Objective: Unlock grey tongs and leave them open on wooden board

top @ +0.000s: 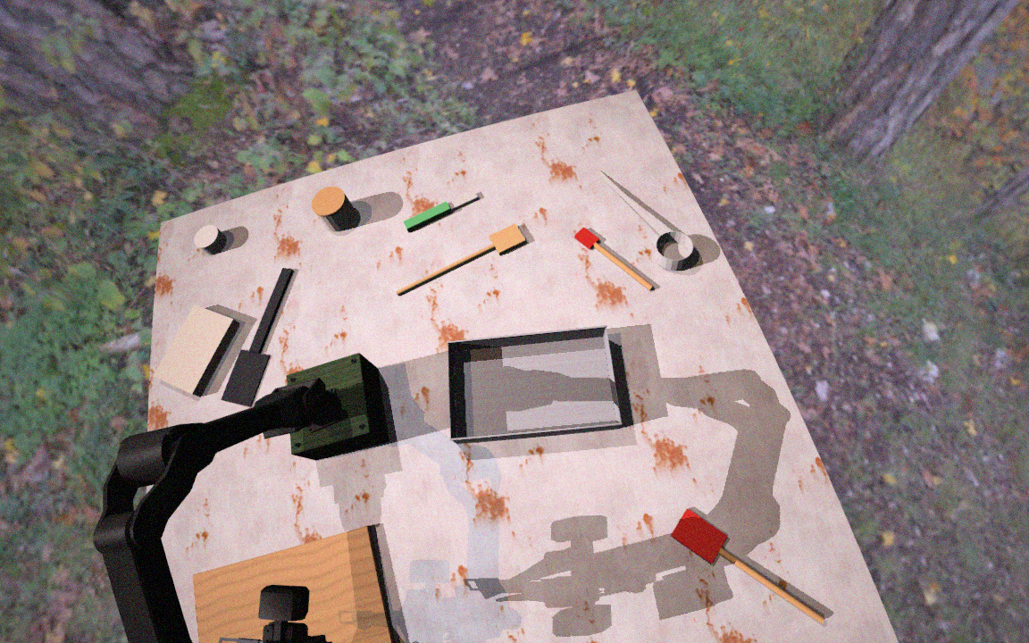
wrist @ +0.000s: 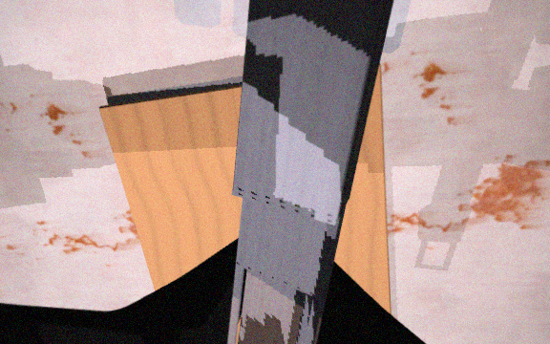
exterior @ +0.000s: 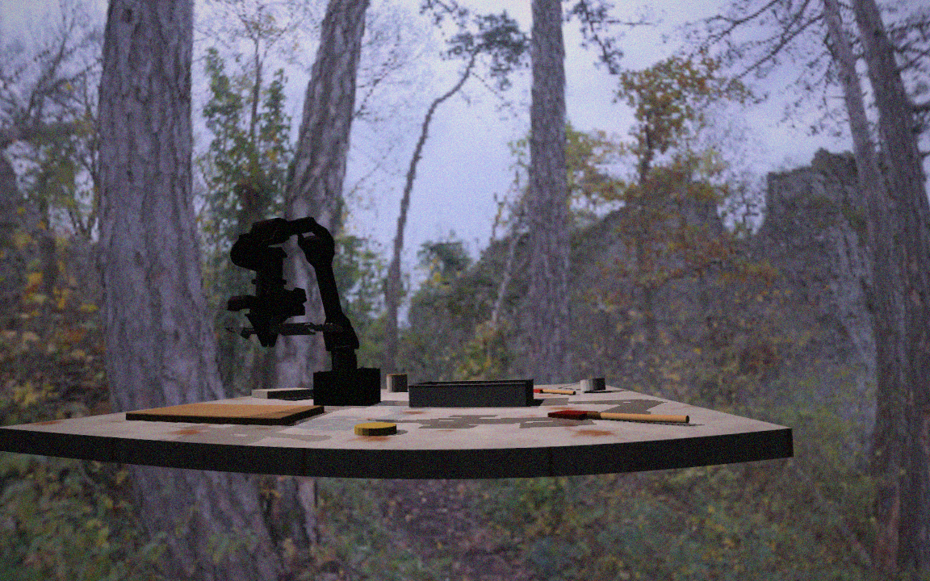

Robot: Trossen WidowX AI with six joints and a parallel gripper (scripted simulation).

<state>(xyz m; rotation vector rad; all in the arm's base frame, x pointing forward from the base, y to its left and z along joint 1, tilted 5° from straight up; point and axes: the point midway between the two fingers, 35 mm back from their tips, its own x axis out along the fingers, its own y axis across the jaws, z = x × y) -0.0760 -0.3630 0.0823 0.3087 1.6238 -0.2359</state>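
Now: gripper tip 11 cm past the wooden board, 4 cm to the right of it and 15 cm above it. The rest, counted from my gripper tip: black spatula: 6 cm behind, 60 cm to the left, 15 cm below; yellow disc: 26 cm ahead, 17 cm to the right, 14 cm below; roasting tin: 45 cm ahead, 28 cm to the left, 12 cm below.
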